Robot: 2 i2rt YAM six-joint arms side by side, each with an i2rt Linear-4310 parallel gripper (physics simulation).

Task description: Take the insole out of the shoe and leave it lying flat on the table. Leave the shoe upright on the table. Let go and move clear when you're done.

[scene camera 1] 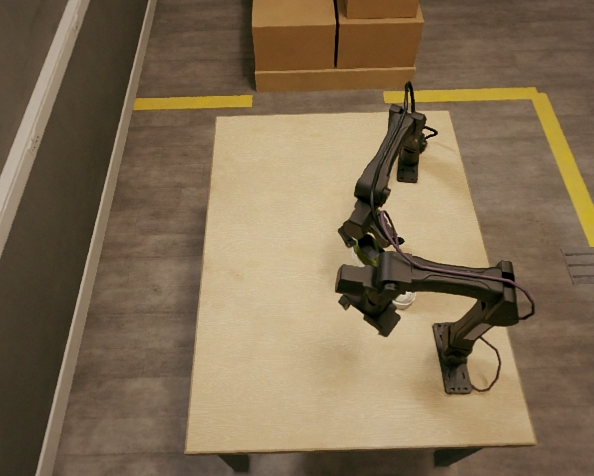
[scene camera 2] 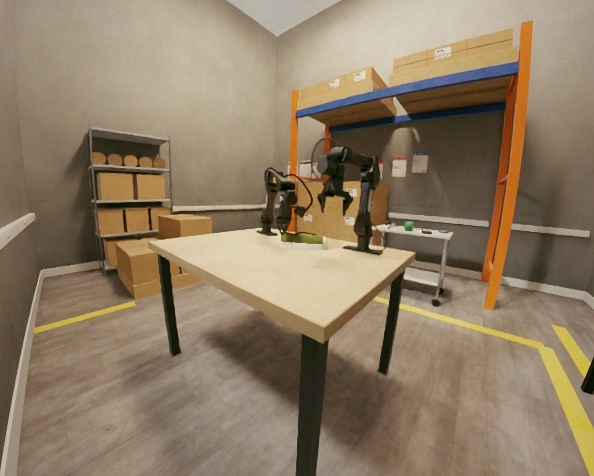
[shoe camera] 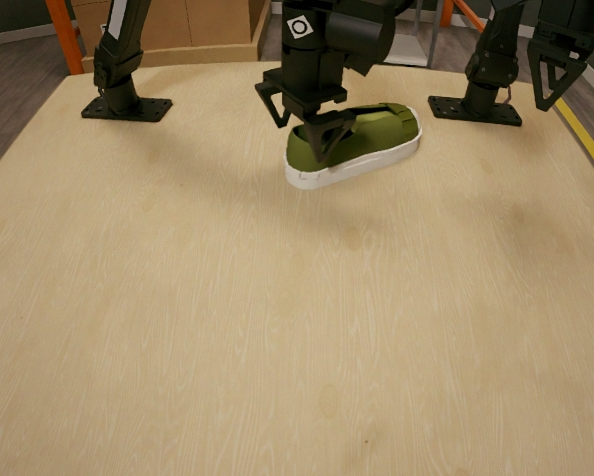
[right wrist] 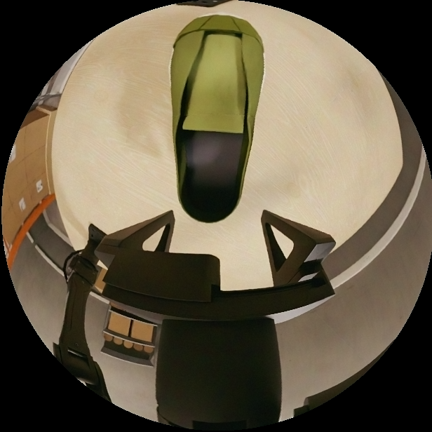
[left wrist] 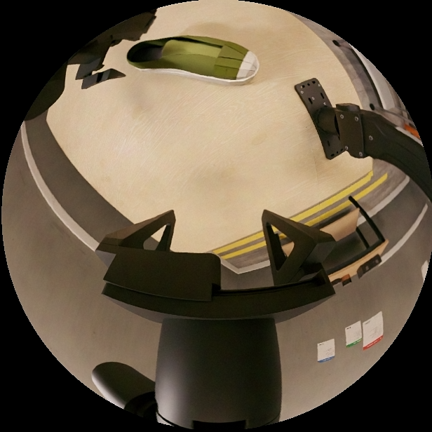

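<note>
The olive-green shoe (scene camera 1: 404, 301) (scene camera 2: 302, 240) (shoe camera: 380, 137) (left wrist: 200, 60) (right wrist: 217, 75) stands upright on the table (scene camera 1: 270, 350) (shoe camera: 300, 300), its white sole down. The dark insole (right wrist: 212, 165) lies inside the shoe, showing through the opening; its front part is hidden under the tongue. My right gripper (scene camera 1: 372, 241) (shoe camera: 302, 142) (right wrist: 217, 214) is open and empty over the heel end, its fingers spread to either side of the heel. My left gripper (scene camera 1: 364, 317) (scene camera 2: 333, 212) (left wrist: 218, 214) is open and empty, raised well above the table and away from the shoe.
In scene camera 1 the left forearm (scene camera 1: 450, 275) passes above the shoe and hides its middle. The right arm's base (shoe camera: 127, 109) and the left arm's base (shoe camera: 475, 111) stand along the far table side. Cardboard boxes (scene camera 1: 295, 45) and a white cart (scene camera 2: 425, 275) stand off the table.
</note>
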